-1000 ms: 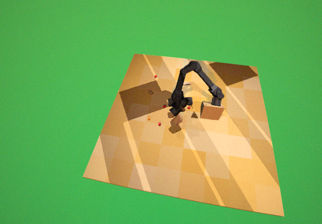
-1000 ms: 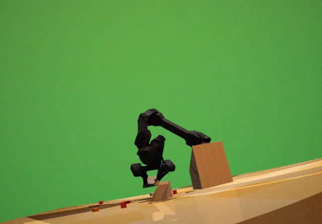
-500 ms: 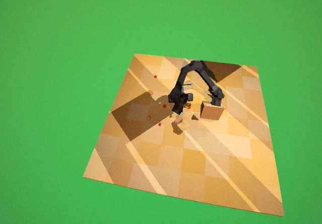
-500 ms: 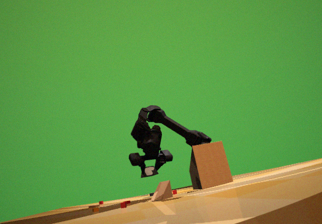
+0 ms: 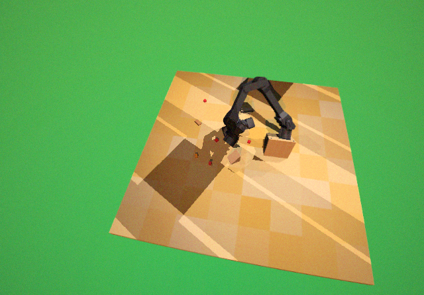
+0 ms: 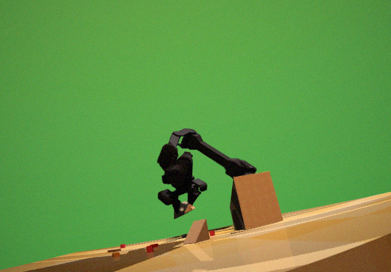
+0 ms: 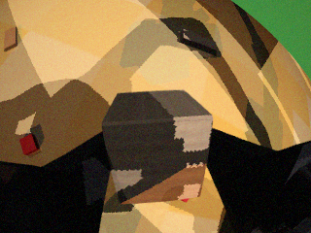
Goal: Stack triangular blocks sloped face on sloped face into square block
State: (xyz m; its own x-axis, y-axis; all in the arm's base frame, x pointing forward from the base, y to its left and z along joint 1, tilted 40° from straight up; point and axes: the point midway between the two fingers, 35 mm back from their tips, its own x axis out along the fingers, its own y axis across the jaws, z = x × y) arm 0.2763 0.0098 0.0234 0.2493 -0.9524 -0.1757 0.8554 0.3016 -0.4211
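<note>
Now: gripper tip 4 cm past the tan triangular block, 16 cm to the right of it and 9 cm above it. The rest, counted from my gripper tip: orange piece 20 cm ahead, 21 cm to the left, 10 cm below; then small brown block 28 cm ahead, 4 cm to the right, 10 cm below.
</note>
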